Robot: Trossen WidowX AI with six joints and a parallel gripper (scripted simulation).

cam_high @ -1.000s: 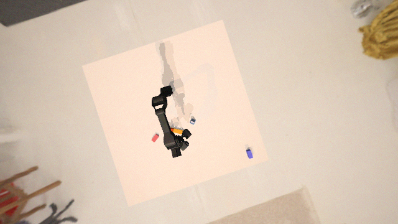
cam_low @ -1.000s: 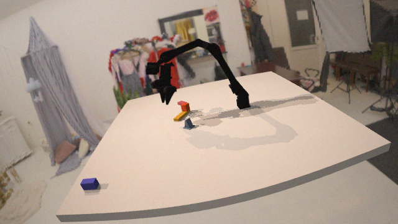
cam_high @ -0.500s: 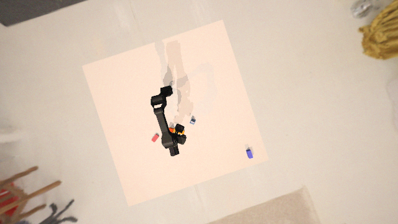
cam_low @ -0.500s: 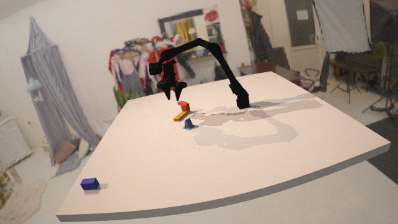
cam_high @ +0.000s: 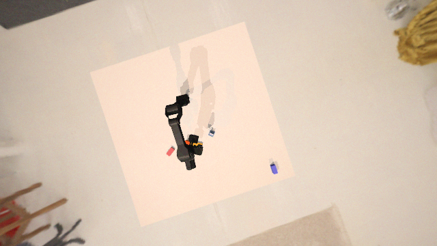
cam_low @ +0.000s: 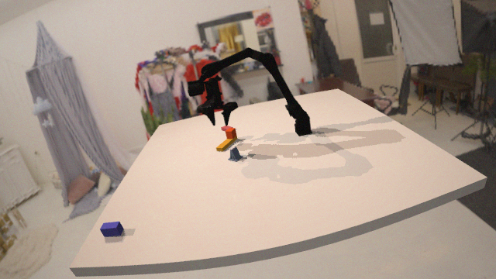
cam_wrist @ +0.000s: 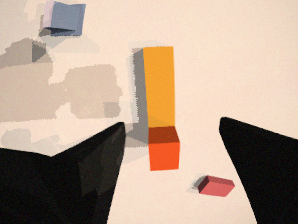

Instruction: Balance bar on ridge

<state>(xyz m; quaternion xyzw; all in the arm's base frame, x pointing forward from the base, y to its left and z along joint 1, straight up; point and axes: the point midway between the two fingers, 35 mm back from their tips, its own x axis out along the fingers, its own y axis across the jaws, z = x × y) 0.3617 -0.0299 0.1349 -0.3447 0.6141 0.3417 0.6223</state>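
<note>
The bar lies 2 cm behind my gripper tip, 3 cm to the right of it and 8 cm below it. From my gripper tip the other things lie so: red block (1 cm behind, 21 cm to the right, 9 cm below); blue block (38 cm ahead, 53 cm to the left, 8 cm below).
</note>
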